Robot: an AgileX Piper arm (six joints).
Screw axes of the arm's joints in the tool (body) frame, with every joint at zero. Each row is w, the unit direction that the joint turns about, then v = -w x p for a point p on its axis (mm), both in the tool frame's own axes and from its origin. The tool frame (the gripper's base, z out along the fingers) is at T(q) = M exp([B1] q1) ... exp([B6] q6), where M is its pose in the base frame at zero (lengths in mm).
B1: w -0.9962 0 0.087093 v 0 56.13 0
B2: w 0 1 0 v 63.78 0 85.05
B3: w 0 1 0 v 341.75 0 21.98
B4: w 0 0 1 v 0 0 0
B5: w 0 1 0 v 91 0 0
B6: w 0 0 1 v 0 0 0
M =
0.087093 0 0.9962 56.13
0 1 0 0
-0.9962 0 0.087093 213.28
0 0 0 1
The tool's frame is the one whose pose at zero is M.
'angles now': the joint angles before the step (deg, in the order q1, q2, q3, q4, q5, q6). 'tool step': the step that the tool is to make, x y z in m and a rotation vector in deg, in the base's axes. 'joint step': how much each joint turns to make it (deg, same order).
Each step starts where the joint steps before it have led.
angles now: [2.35, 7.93, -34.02, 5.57, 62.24, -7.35]
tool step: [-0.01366, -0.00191, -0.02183, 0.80, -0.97, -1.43]
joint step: [0.00, -6.81, 4.00, -1.03, 1.65, 1.99]
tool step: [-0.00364, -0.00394, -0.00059, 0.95, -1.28, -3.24]
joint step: [0.00, -1.49, 0.06, -2.66, -0.06, 3.54]
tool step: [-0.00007, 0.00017, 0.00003, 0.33, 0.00, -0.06]
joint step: [0.00, -0.02, -0.01, 0.12, 0.00, 0.26]
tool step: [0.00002, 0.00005, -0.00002, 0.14, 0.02, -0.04]
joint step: [0.00, 0.01, 0.00, 0.03, 0.00, 0.13]
